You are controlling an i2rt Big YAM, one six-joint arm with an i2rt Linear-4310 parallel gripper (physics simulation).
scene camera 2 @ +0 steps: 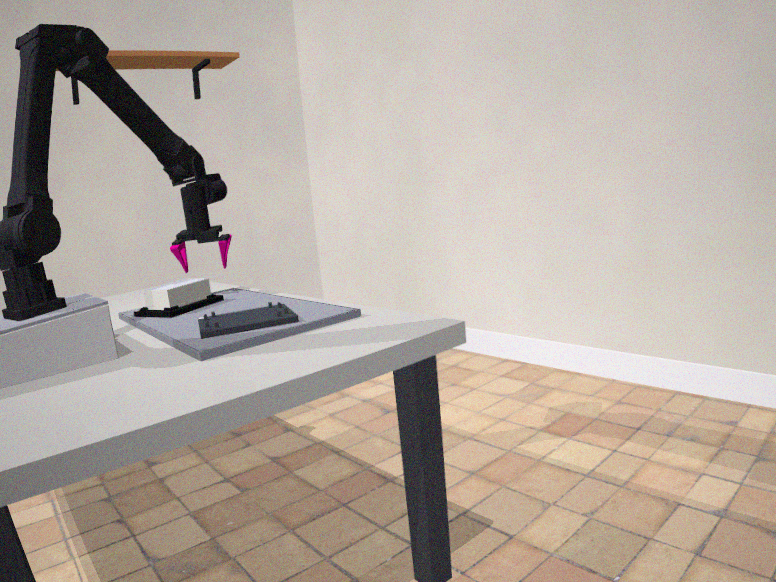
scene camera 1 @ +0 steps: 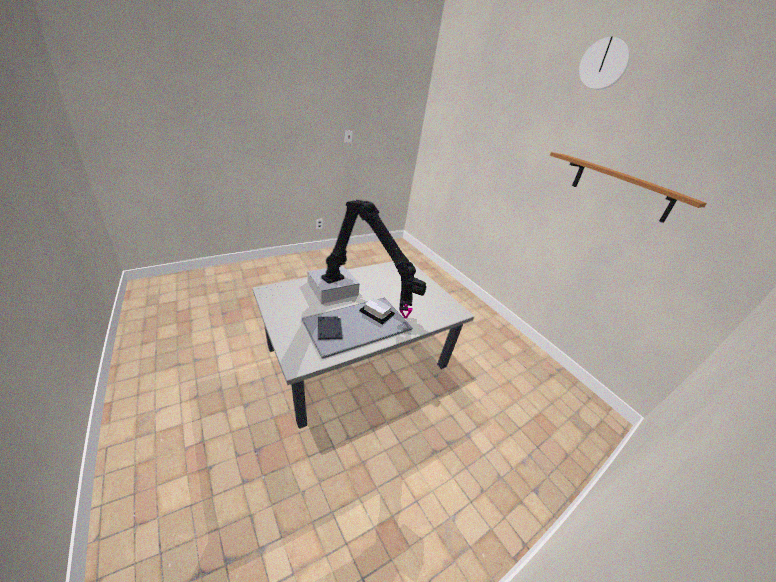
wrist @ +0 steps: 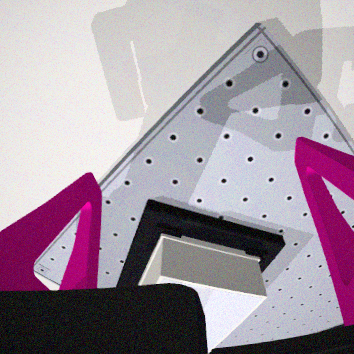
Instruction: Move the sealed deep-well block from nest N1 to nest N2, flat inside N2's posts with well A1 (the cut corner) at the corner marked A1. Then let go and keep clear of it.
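Places are measured from the arm's base along level axes (x ahead, y left, z up), in centimetres.
Where they show: gripper, fingertip midpoint: (scene camera 2: pixel 206 270) (scene camera 1: pixel 405 312) (wrist: pixel 193 165); arm's base, link origin: (scene camera 2: pixel 34 312) (scene camera 1: pixel 332 278).
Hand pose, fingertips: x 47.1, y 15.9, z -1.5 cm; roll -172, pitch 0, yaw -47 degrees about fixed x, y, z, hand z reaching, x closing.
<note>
Things, the pixels of their top centre, and the offset from my fingertips. Level surfaces: height alone.
- black nest, top centre: (wrist: pixel 184 291) (scene camera 2: pixel 178 300) (scene camera 1: pixel 377 310) dx -13.7, dy -8.3, dz -4.1 cm
- grey perforated board, top centre: (wrist: pixel 292 309) (scene camera 2: pixel 220 311) (scene camera 1: pixel 357 323) dx -12.9, dy -23.0, dz -5.8 cm
- table, surface height: dz -7.1 cm
The white, box-shaped deep-well block (scene camera 1: pixel 377 306) (scene camera 2: pixel 188 293) (wrist: pixel 215 265) sits in a black nest (wrist: pixel 200 224), taken as N1. It looks level. Its cut corner cannot be made out. The other nest (scene camera 1: pixel 329 328) (scene camera 2: pixel 248 320), dark grey with small posts at its ends, is taken as N2 and holds no block. Its A1 mark is not legible. My gripper (scene camera 1: pixel 406 311) (scene camera 2: pixel 205 270) (wrist: pixel 193 165) is open, with magenta fingers wide apart and nothing between them. It points down from above the block's level, off to one side of it. Part of the block is hidden in the wrist view.
Both nests stand on a grey perforated board (scene camera 1: pixel 357 341) (scene camera 2: pixel 325 313) (wrist: pixel 225 160) on the table (scene camera 1: pixel 438 300) (scene camera 2: pixel 156 388). The arm's grey base box (scene camera 1: pixel 338 290) (scene camera 2: pixel 56 344) stands beside the board. A wooden wall shelf (scene camera 1: pixel 626 179) (scene camera 2: pixel 169 59) is well away from the table.
</note>
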